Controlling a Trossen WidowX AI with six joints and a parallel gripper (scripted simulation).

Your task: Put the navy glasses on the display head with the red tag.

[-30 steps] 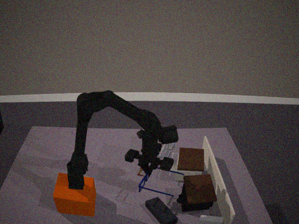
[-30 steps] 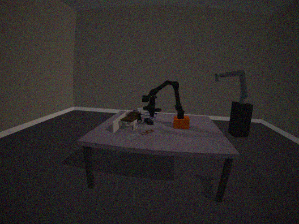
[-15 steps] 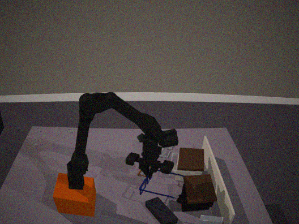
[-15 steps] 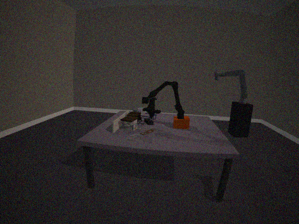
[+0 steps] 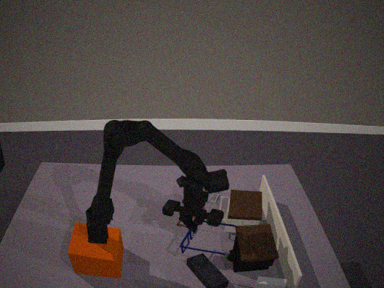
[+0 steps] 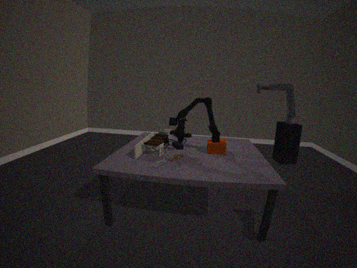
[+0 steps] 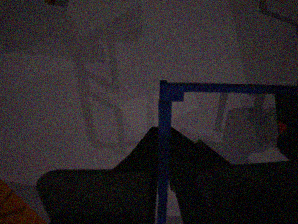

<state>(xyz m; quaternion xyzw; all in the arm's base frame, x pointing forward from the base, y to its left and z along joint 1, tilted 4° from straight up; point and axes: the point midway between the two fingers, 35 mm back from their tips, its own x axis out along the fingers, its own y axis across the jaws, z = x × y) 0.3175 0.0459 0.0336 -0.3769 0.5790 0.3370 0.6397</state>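
Right now the dark flat object is 2 cm ahead of my gripper tip, 16 cm to the right of it and 6 cm below it. The rest, counted from my gripper tip: pale upright panel (30 cm ahead, 3 cm to the right, 2 cm below).
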